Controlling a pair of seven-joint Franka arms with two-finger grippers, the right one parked.
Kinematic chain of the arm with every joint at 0, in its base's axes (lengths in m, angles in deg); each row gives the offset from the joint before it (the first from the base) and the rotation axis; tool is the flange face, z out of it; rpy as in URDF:
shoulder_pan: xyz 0 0 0.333 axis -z
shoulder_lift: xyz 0 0 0 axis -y
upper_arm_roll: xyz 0 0 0.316 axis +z
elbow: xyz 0.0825 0 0 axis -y
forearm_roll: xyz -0.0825 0 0.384 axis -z
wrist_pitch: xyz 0 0 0 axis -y
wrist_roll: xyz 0.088 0 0 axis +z
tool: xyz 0 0 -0.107 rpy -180 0 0
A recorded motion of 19 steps. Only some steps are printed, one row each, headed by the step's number.
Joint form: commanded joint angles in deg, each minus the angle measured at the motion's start. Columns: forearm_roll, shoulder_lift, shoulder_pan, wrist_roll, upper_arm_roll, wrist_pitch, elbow.
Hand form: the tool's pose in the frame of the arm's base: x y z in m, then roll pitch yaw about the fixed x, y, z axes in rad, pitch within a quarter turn. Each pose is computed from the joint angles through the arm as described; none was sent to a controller.
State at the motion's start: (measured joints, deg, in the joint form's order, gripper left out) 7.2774 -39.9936 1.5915 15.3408 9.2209 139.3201 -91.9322
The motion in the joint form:
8: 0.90 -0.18 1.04 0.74 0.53 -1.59 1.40
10: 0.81 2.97 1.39 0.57 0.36 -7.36 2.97
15: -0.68 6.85 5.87 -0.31 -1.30 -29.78 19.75
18: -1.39 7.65 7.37 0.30 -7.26 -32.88 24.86
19: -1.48 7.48 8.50 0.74 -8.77 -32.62 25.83
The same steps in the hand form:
8: 0.7096 0.0691 0.2435 3.1043 -0.1296 0.4598
10: 0.7119 0.0604 0.2844 3.0960 -0.1061 0.4449
15: 0.7290 -0.0262 0.4331 3.0866 -0.0665 0.2812
18: 0.7242 -0.1036 0.4794 3.0282 -0.0949 0.1728
19: 0.7217 -0.1321 0.4860 3.0099 -0.1076 0.1402

